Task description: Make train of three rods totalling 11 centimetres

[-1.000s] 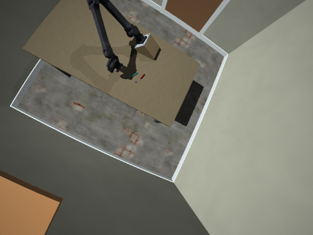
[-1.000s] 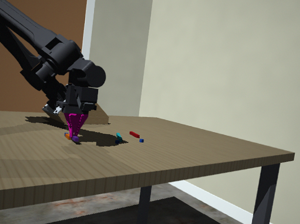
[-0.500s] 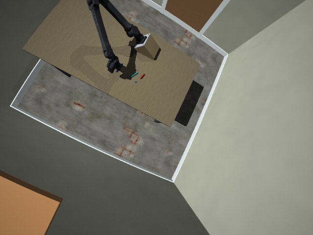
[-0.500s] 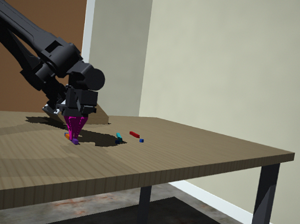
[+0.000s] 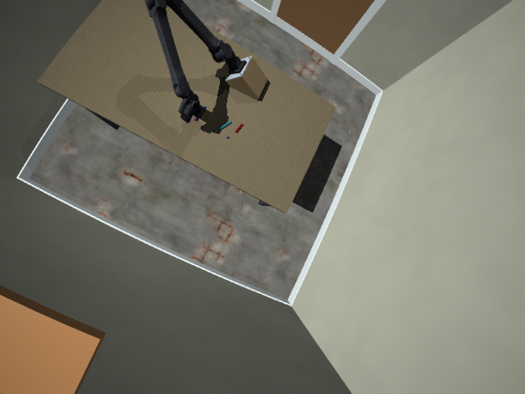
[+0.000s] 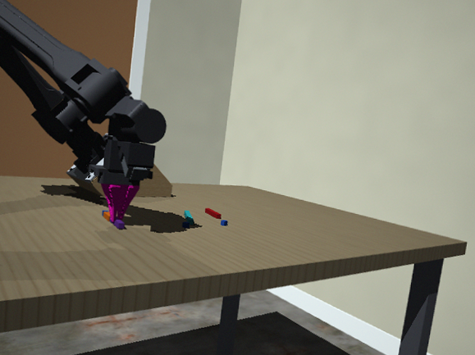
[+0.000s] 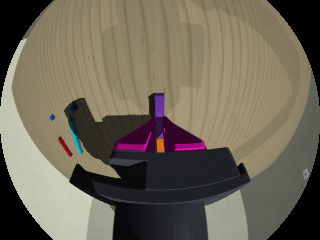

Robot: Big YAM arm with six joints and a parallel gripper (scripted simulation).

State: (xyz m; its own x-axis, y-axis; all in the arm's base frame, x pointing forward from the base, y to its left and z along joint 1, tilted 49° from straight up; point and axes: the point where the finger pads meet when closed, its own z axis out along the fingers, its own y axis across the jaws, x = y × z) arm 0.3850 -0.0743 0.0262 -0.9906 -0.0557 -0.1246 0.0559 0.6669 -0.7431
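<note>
The purple rod lies 10 mm below my hand. Round my hand: turquoise rod: 170 mm to the left, 40 mm behind, 10 mm below; red rod: 260 mm to the left, 80 mm behind, 10 mm below; orange rod: 50 mm behind, 10 mm below.
</note>
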